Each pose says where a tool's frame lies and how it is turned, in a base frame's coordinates. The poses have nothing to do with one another.
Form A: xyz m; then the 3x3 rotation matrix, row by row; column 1 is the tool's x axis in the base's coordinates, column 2 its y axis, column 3 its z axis. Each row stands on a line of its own.
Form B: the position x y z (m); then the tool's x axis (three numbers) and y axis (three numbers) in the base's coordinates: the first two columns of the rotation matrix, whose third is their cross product. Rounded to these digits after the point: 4 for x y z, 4 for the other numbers. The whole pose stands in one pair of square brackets.
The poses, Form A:
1:
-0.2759, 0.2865, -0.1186
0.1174, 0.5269, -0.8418
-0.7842, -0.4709, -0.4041
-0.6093, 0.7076, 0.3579
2:
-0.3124, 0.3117, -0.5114
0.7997, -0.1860, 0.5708
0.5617, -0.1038, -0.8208
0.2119, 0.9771, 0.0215
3:
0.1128, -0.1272, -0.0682
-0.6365, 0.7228, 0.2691
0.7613, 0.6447, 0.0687
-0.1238, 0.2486, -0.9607
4:
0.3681, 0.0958, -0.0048
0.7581, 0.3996, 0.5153
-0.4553, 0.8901, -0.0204
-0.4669, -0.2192, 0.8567
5:
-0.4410, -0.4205, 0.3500
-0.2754, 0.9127, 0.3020
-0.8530, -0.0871, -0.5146
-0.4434, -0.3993, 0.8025
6:
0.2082, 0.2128, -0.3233
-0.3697, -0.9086, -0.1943
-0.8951, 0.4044, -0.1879
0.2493, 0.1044, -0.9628
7:
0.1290, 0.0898, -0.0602
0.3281, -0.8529, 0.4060
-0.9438, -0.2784, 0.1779
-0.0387, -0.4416, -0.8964
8:
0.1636, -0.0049, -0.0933
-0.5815, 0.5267, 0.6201
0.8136, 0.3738, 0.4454
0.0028, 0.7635, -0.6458
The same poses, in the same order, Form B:
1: [-0.2759, 0.2865, -0.1186, 0.1174, -0.7842, -0.6093, 0.5269, -0.4709, 0.7076]
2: [-0.3124, 0.3117, -0.5114, 0.7997, 0.5617, 0.2119, -0.1860, -0.1038, 0.9771]
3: [0.1128, -0.1272, -0.0682, -0.6365, 0.7613, -0.1238, 0.7228, 0.6447, 0.2486]
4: [0.3681, 0.0958, -0.0048, 0.7581, -0.4553, -0.4669, 0.3996, 0.8901, -0.2192]
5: [-0.4410, -0.4205, 0.3500, -0.2754, -0.8530, -0.4434, 0.9127, -0.0871, -0.3993]
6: [0.2082, 0.2128, -0.3233, -0.3697, -0.8951, 0.2493, -0.9086, 0.4044, 0.1044]
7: [0.1290, 0.0898, -0.0602, 0.3281, -0.9438, -0.0387, -0.8529, -0.2784, -0.4416]
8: [0.1636, -0.0049, -0.0933, -0.5815, 0.8136, 0.0028, 0.5267, 0.3738, 0.7635]
